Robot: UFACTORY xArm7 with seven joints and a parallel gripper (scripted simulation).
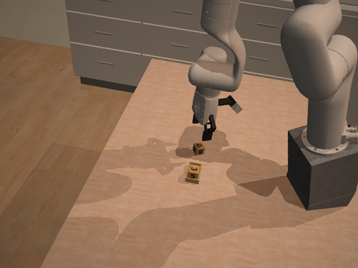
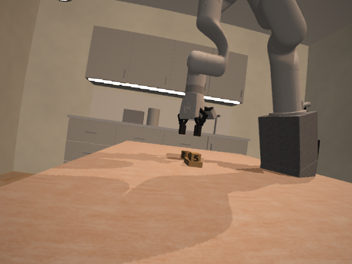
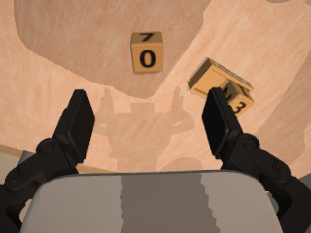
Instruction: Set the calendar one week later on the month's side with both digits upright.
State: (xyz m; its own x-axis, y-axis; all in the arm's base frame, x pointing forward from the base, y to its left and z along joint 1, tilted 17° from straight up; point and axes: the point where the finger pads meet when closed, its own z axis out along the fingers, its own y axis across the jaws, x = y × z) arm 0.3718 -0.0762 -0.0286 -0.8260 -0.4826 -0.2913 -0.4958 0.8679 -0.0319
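My hand is 90 mm above the wooden cube.
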